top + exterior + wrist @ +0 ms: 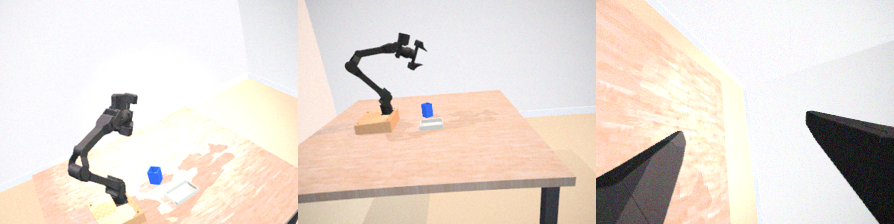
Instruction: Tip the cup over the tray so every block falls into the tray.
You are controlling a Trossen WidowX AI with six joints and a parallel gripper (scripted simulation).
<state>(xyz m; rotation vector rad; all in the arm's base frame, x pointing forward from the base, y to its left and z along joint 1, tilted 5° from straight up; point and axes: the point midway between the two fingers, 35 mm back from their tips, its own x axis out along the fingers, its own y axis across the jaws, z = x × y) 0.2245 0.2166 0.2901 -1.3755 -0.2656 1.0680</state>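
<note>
The yellow block is 1 cm ahead of my gripper tip, 10 cm to the right of it and 33 cm below it. The rest, counted from my gripper tip: blue cup 10 cm to the right, 36 cm below; cyan block 10 cm to the right, 35 cm below; orange block 10 cm to the right, 37 cm below.
</note>
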